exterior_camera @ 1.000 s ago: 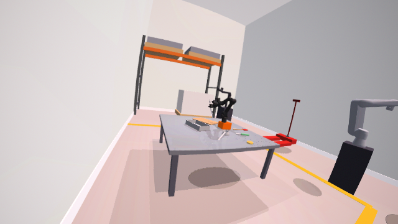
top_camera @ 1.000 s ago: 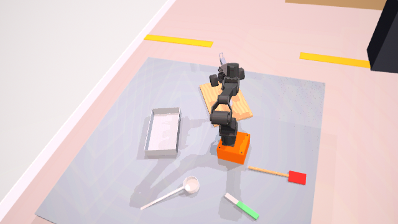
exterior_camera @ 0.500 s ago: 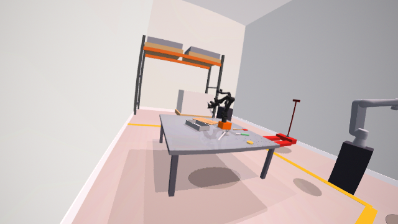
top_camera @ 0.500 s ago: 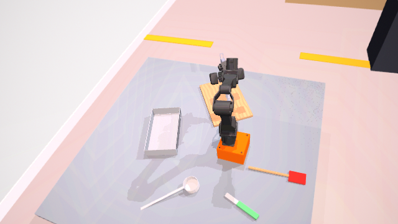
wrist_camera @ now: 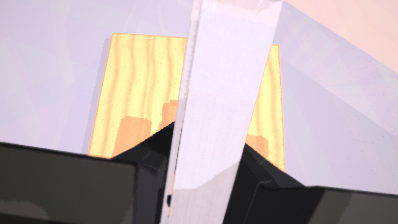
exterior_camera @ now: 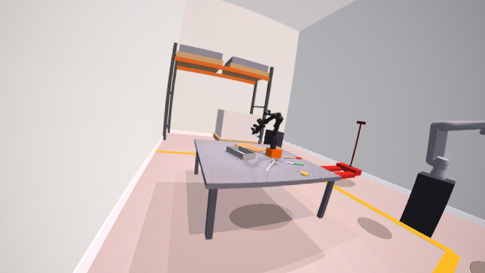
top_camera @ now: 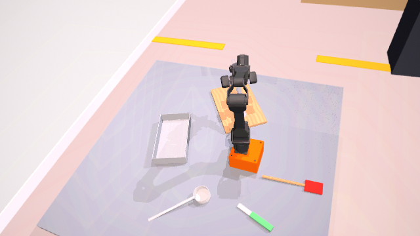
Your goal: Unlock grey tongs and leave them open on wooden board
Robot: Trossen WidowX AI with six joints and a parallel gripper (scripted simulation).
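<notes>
Now: gripper tip 180 mm above the wooden board and 10 mm to the right of it. Round my gripper tip: yellow object (910 mm to the left, 170 mm below, 90 mm behind); roasting tin (320 mm to the left, 290 mm ahead, 160 mm below).
</notes>
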